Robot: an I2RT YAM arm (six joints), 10 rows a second.
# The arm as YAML. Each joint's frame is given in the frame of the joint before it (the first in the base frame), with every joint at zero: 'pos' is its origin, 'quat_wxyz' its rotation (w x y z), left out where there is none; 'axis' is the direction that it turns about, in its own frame. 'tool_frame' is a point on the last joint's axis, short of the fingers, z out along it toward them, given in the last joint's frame.
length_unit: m
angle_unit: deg
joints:
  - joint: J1
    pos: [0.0, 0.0, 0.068]
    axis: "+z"
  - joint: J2
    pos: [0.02, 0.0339, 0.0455]
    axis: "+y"
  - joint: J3
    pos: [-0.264, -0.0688, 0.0]
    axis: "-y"
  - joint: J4
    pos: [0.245, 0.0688, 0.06]
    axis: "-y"
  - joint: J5
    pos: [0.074, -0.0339, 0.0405]
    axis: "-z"
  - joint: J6
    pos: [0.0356, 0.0, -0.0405]
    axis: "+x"
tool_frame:
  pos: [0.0, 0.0, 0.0]
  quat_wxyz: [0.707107, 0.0, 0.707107, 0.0]
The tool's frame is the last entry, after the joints.
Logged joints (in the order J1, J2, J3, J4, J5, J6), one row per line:
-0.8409, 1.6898, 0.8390, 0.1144, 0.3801, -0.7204
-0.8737, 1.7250, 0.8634, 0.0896, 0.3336, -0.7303
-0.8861, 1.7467, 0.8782, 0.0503, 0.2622, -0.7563
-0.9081, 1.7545, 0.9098, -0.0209, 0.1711, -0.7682
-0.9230, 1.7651, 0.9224, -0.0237, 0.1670, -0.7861
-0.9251, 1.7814, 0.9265, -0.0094, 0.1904, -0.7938
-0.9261, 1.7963, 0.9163, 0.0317, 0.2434, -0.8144
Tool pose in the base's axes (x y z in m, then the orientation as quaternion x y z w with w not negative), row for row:
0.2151, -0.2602, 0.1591, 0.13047, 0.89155, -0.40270, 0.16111
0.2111, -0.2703, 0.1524, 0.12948, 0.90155, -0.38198, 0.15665
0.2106, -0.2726, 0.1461, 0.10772, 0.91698, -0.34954, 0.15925
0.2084, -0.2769, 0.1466, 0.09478, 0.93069, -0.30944, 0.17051
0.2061, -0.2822, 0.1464, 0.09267, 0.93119, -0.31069, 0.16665
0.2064, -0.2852, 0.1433, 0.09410, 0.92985, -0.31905, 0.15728
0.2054, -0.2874, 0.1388, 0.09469, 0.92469, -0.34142, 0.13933
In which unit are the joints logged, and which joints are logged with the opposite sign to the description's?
The joints are logged in radians. Opposite sign: none.
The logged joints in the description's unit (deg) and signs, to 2 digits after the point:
-48.18, 96.82, 48.07, 6.55, 21.78, -41.28
-50.06, 98.84, 49.47, 5.13, 19.11, -41.84
-50.77, 100.08, 50.32, 2.88, 15.02, -43.33
-52.03, 100.53, 52.13, -1.20, 9.80, -44.01
-52.88, 101.13, 52.85, -1.36, 9.57, -45.04
-53.00, 102.07, 53.08, -0.54, 10.91, -45.48
-53.06, 102.92, 52.50, 1.82, 13.95, -46.66

